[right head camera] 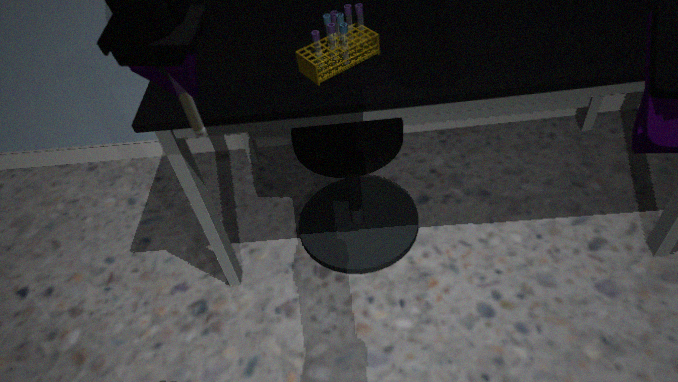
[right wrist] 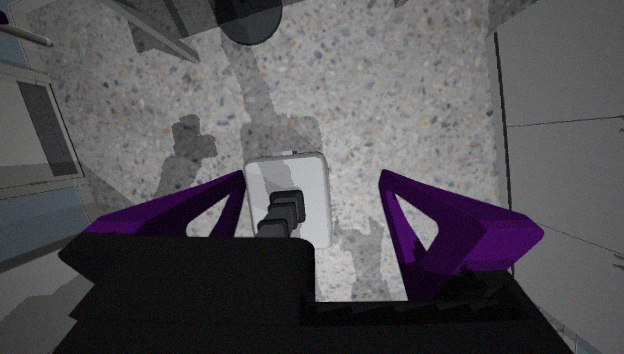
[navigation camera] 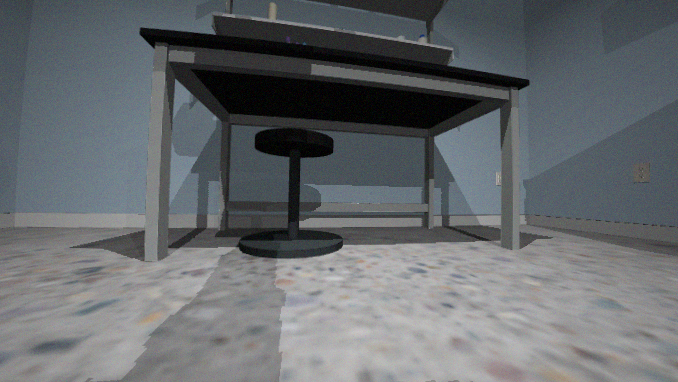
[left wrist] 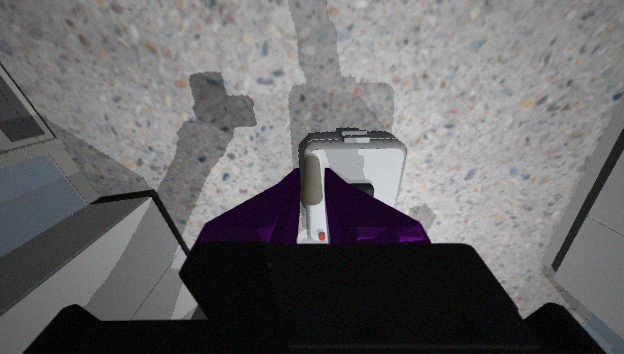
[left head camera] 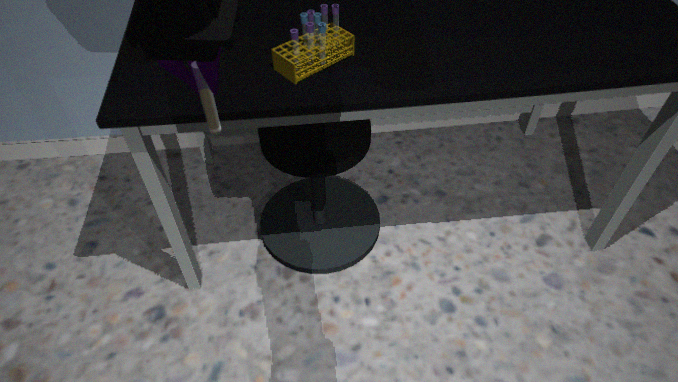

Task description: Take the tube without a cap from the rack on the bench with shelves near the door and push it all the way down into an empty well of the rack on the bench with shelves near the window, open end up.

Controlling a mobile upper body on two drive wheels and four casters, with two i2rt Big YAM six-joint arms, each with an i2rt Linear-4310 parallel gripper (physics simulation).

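Note:
My left gripper [left head camera: 199, 76] is shut on the uncapped tube [left head camera: 206, 99], which hangs tilted with beige liquid in its lower part, at the far left over the bench's front edge. The tube also shows in the right head view [right head camera: 189, 107] and between the purple fingers in the left wrist view [left wrist: 311, 179]. A yellow rack [left head camera: 313, 52] with several purple- and blue-capped tubes stands on the black bench top, also in the right head view [right head camera: 338, 54]. My right gripper [right wrist: 312, 177] is open and empty over the floor.
A black round stool [left head camera: 318, 193] stands half under the bench [navigation camera: 330, 64]. Grey bench legs [left head camera: 171, 220] stand at the left. Speckled floor fills the foreground. The robot's white base [left wrist: 360, 168] shows below the wrists.

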